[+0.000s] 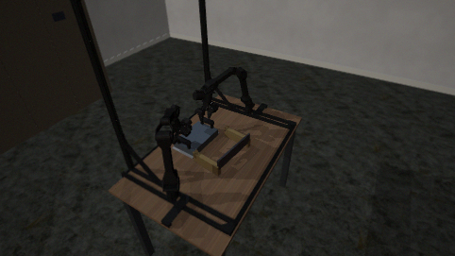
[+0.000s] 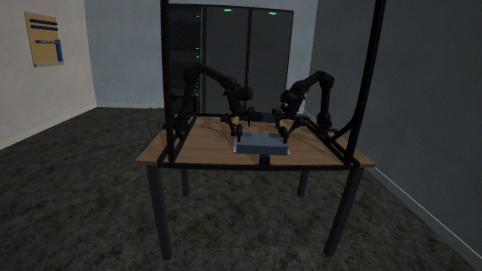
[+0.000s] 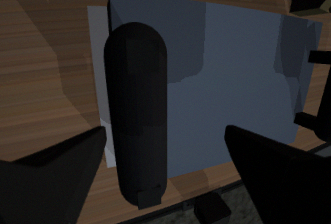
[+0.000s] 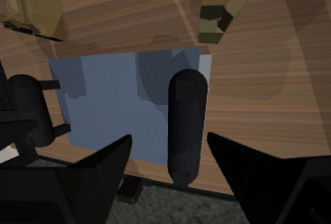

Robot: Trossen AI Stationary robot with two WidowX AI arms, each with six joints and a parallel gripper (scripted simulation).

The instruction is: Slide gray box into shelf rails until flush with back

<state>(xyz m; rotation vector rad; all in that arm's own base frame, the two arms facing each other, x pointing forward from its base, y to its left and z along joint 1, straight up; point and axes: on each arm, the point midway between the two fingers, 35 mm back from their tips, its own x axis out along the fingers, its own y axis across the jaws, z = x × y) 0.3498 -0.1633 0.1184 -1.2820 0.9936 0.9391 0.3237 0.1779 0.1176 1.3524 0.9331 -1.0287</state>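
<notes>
Now: left hand 120 mm to the left of the gray box and 90 mm above it. Also, from my left hand: dark bar 310 mm ahead, 150 mm to the right, 60 mm below.
The gray box is 10 mm ahead of my right hand, 120 mm to the left of it and 90 mm below it. The rest, counted from my right hand: dark bar (330 mm ahead, 90 mm to the left, 60 mm below).
</notes>
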